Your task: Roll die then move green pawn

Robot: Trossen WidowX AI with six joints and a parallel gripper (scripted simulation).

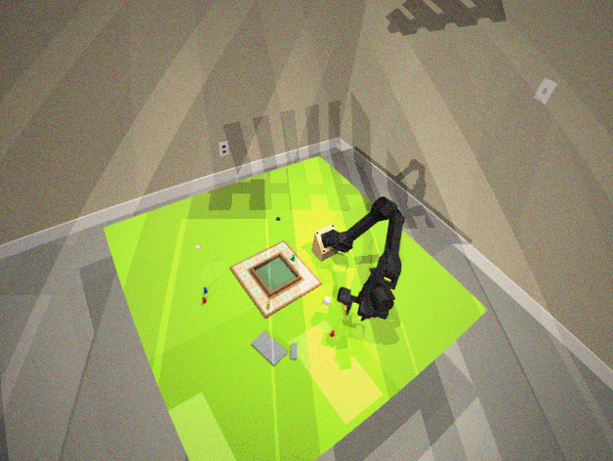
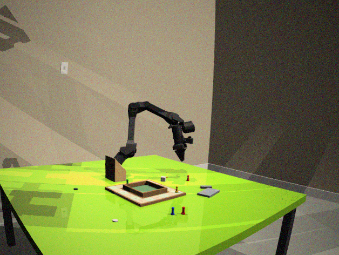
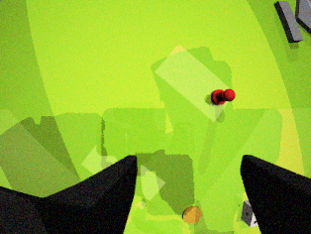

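My gripper tip is now 140 mm to the left of the white die and 90 mm above it. Also, from my gripper tip: yellow pawn 240 mm to the right, 230 mm ahead, 70 mm below; then grey plate 300 mm ahead, 100 mm below, 90 mm to the right; then orange disc 100 mm below, 80 mm to the right, 40 mm behind.
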